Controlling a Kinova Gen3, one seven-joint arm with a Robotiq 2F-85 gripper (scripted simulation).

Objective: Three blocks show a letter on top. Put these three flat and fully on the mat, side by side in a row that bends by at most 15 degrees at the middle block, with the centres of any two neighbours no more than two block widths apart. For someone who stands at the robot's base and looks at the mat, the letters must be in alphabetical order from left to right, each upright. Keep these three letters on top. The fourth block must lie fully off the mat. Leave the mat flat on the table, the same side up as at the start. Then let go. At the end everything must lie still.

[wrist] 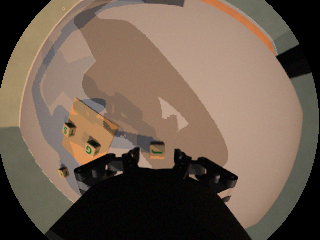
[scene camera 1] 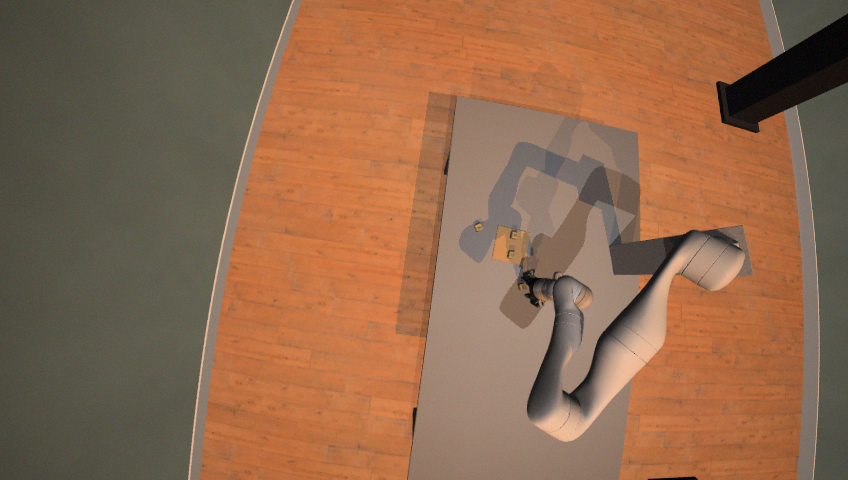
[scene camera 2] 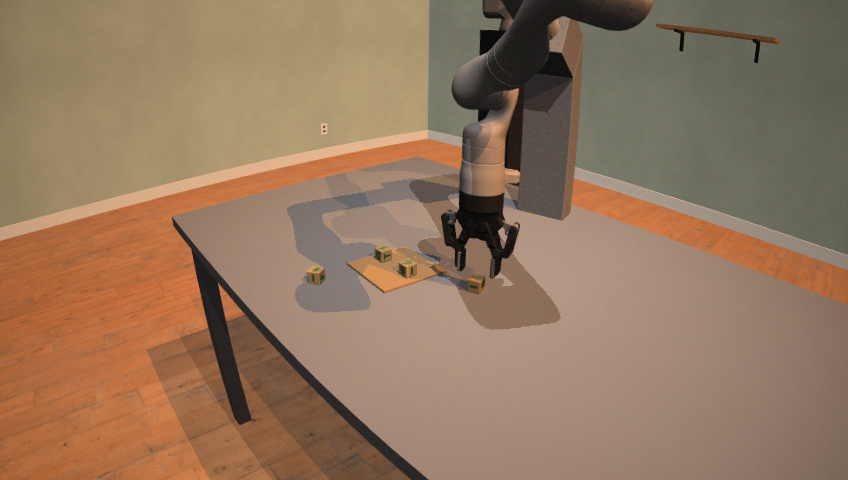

mat: wrist 90,125; scene camera 1; scene camera 2
same spot on mat: (scene camera 2: 385,276) = (scene camera 1: 501,249)
